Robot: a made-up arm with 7 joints.
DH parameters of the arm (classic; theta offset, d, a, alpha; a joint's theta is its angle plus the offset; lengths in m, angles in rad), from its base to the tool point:
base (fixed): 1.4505 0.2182 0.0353 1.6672
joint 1: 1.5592 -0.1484 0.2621 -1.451
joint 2: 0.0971 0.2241 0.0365 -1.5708
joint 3: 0 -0.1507 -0.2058 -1.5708
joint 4: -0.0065 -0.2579 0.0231 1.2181
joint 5: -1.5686 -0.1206 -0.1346 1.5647
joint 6: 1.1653 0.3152 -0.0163 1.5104
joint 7: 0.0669 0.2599 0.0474 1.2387
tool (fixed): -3.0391 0.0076 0 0
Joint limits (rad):
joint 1: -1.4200..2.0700
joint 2: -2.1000..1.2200
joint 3: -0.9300..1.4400
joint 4: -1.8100..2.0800
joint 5: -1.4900..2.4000
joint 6: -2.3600..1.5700
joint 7: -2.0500..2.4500
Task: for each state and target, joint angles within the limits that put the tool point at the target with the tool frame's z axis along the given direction. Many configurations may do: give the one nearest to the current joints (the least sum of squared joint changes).
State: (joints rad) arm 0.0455 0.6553 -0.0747 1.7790 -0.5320 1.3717 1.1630
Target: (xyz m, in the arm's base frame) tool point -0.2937 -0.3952 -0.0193 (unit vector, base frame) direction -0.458 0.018 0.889
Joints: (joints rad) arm 0.5828 0.3105 -0.0416 1.6320 -0.1595 0.9060 1.7376
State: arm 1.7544 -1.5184 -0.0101 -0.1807 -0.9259 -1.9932 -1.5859
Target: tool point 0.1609 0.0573 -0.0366 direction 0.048 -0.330 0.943
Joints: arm 1.1503 -1.3401 -0.0304 -1.1171 -0.3260 -1.8744 -1.1393
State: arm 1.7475 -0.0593 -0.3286 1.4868 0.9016 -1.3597 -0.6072
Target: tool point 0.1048 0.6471 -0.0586 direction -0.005 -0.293 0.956
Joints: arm 2.0700 0.1675 -0.3748 1.2785 1.1682 -1.5569 -0.5129
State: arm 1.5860 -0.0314 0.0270 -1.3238 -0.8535 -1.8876 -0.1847
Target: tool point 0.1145 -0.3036 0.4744 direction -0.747 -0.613 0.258
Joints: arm 0.8879 -0.1656 0.6742 -1.2208 -0.8436 -2.0533 -0.0632
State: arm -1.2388 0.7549 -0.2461 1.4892 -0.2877 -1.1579 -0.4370
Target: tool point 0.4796 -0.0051 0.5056 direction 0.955 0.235 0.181
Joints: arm -1.4200 1.0238 0.0457 1.5199 -1.0539 -0.6484 -1.1961
